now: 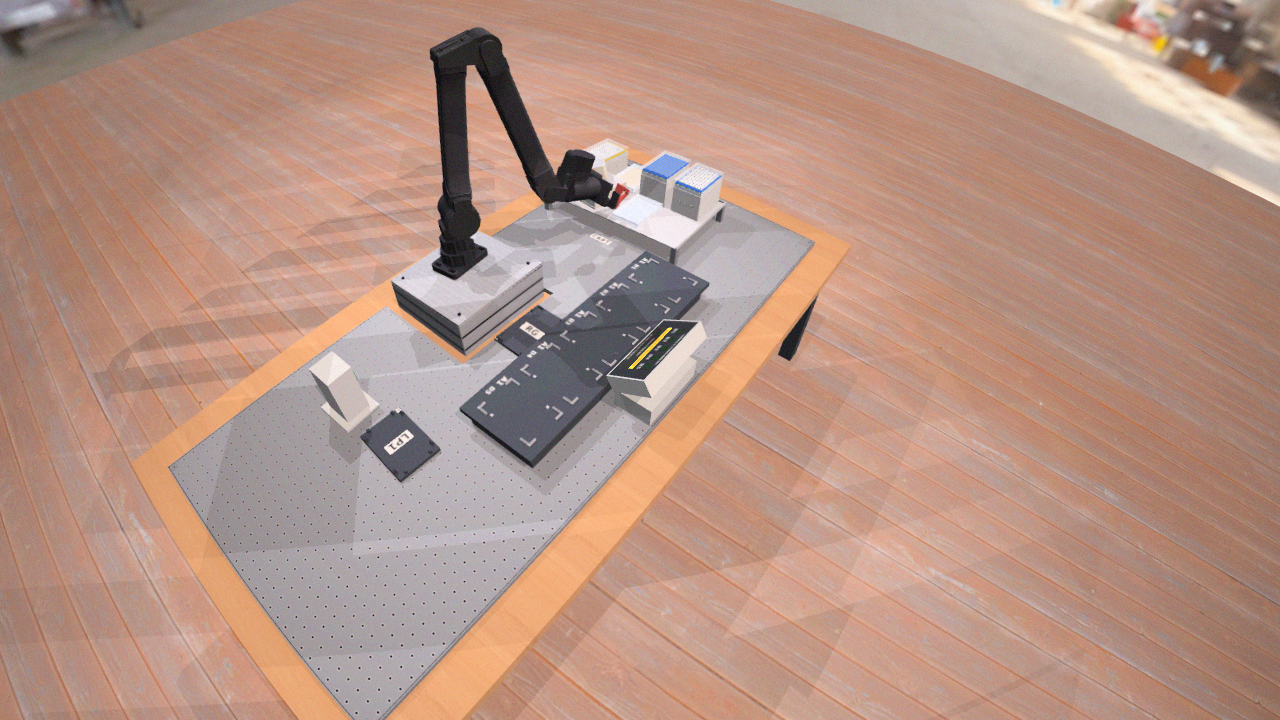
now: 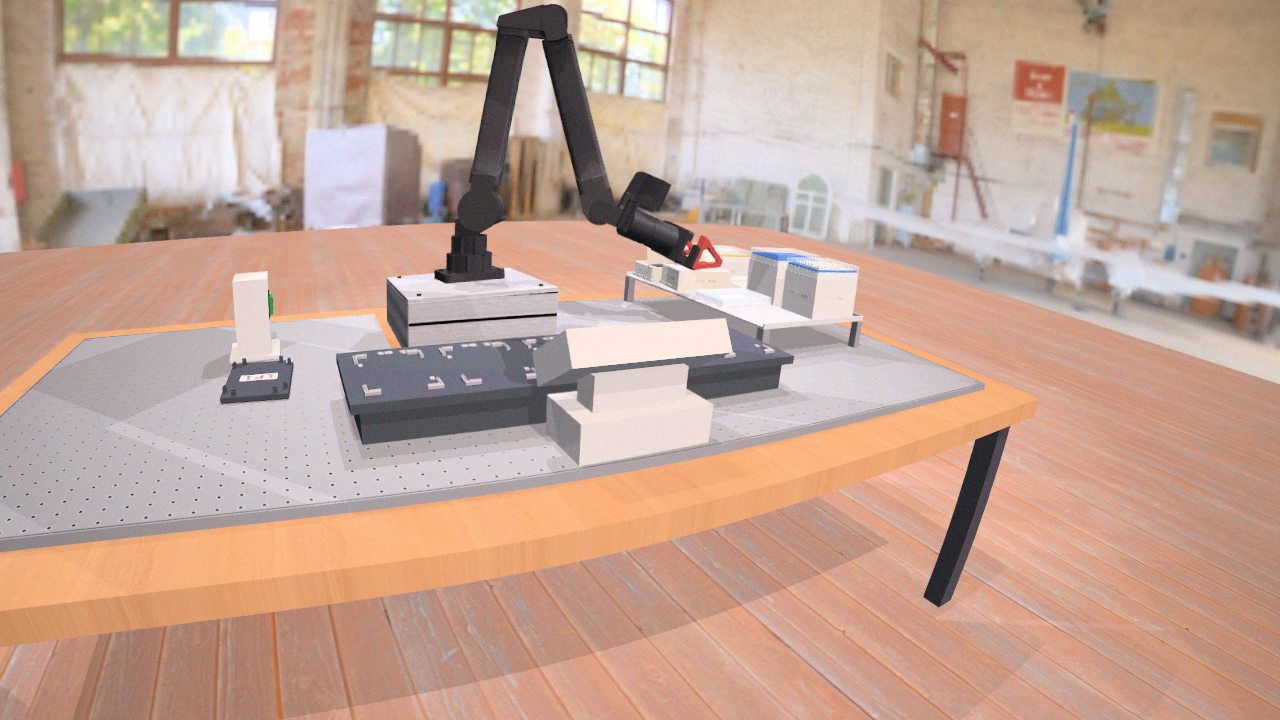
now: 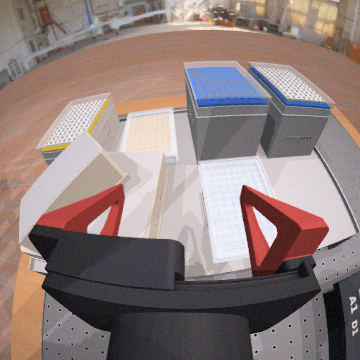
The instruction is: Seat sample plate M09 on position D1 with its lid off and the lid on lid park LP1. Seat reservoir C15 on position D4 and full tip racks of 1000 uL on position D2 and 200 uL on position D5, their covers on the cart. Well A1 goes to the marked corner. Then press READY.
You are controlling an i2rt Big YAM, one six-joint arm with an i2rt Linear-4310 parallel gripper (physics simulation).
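My gripper (image 1: 621,194) (image 2: 703,254) (image 3: 181,190) is open and empty above the white cart (image 1: 680,236) (image 3: 325,200). Below it lie a clear-topped plate (image 3: 232,205) (image 1: 637,210) and a pale trough (image 3: 145,195); another pale trough (image 3: 65,185) is tilted against it. Behind are a tan plate (image 3: 150,132), a yellow-edged rack with white tips (image 3: 75,122), a blue rack with dark holes (image 3: 225,85) (image 1: 664,165) and a blue-edged rack with white tips (image 3: 295,84) (image 1: 697,179). Labels are unreadable. The dark deck (image 1: 537,402) and lid park LP1 (image 1: 416,461) bear no labware.
A pale post (image 1: 340,389) (image 2: 252,313) with a green button (image 2: 271,304) stands beside LP1. A display box (image 1: 657,367) (image 2: 631,425) stands at the deck's long side. A small dark AG pad (image 1: 514,338) lies between the deck and the arm's base block (image 1: 465,300).
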